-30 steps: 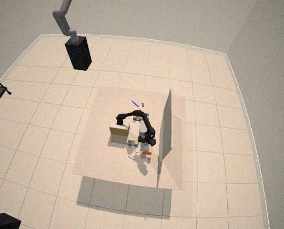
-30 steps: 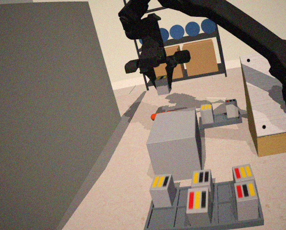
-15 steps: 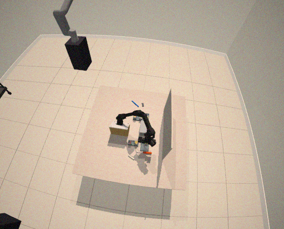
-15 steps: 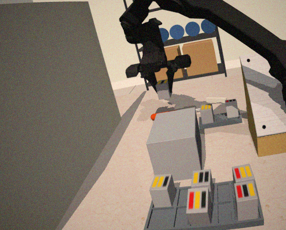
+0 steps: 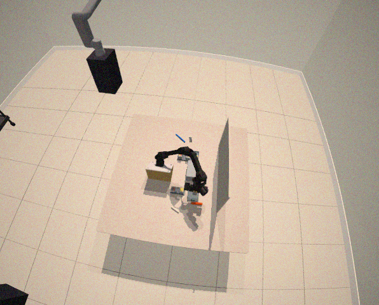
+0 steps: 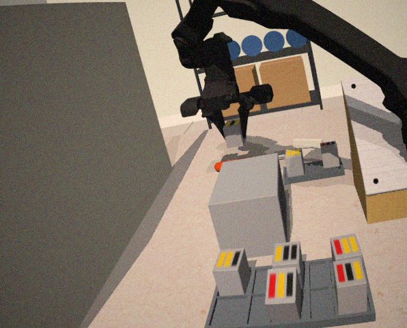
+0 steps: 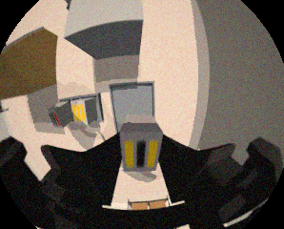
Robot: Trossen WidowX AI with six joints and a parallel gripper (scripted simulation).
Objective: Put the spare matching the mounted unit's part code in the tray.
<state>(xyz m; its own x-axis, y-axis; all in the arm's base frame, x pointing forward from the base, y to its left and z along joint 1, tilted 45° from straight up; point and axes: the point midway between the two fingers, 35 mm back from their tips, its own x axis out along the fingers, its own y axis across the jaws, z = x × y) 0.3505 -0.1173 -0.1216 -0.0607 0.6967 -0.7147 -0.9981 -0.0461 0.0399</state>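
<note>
Right now my gripper tip is 1 cm past the flat grey tray, 1 cm to the right of it and 9 cm above it. The rest, counted from my gripper tip: grey mounted unit 6 cm behind, 22 cm to the left, 4 cm below; then grey spare block 2 cm above; then small rack 15 cm behind, 1 cm to the left, 9 cm below.
</note>
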